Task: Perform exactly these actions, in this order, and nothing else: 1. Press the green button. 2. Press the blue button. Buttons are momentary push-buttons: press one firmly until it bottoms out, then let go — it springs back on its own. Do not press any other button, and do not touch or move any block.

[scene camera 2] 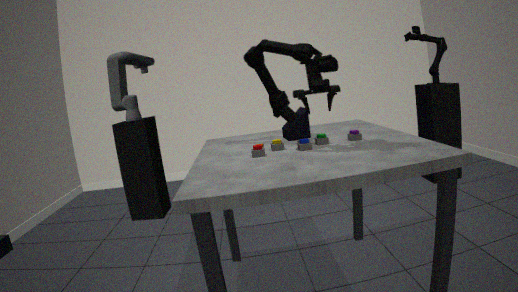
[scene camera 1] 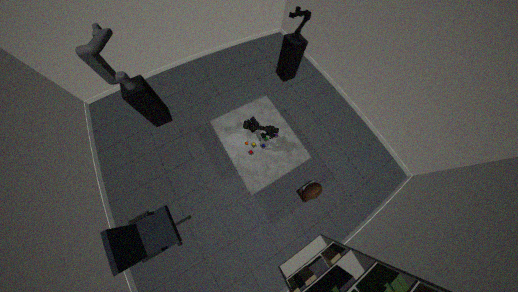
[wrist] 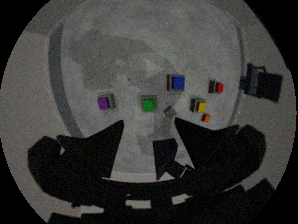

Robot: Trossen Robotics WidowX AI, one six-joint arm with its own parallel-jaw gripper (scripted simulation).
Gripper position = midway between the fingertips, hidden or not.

Observation:
My gripper (scene camera 2: 319, 112) is open, with nothing in its grasp.
My gripper is seen too in the wrist view (wrist: 149, 121).

